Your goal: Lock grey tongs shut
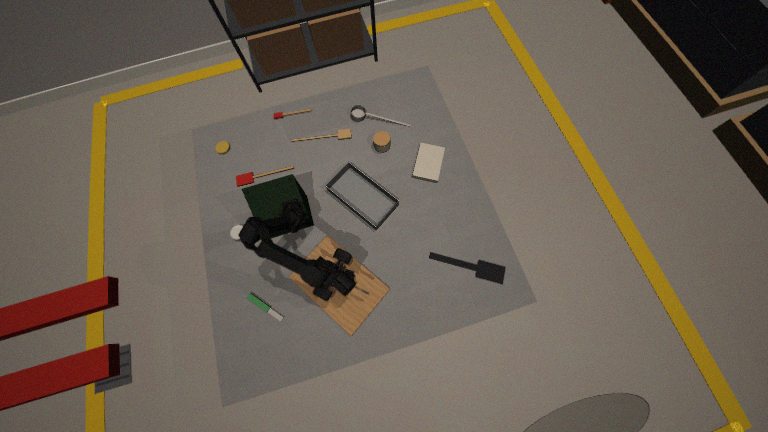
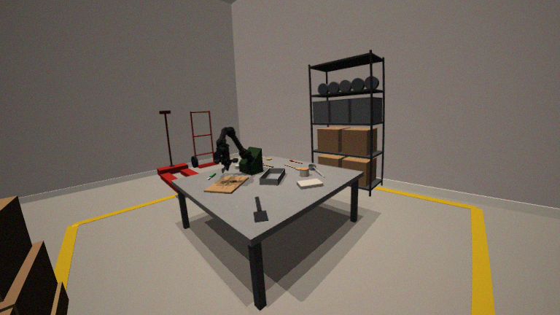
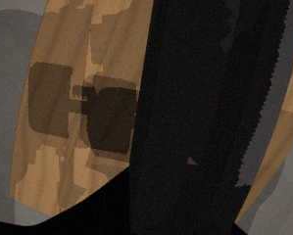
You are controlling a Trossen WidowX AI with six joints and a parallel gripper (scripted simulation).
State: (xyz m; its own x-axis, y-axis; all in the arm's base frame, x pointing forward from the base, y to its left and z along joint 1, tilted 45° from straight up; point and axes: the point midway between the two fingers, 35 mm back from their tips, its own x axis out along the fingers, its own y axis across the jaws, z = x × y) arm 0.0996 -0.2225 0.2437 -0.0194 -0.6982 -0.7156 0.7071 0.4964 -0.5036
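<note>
Now: the wooden board 12 cm below my gripper tip and 1 cm behind it. Round my gripper tip: roasting tin 34 cm to the left, 20 cm ahead, 10 cm below; then white disc 38 cm behind, 34 cm to the left, 11 cm below; then black spatula 55 cm ahead, 12 cm to the right, 12 cm below.
</note>
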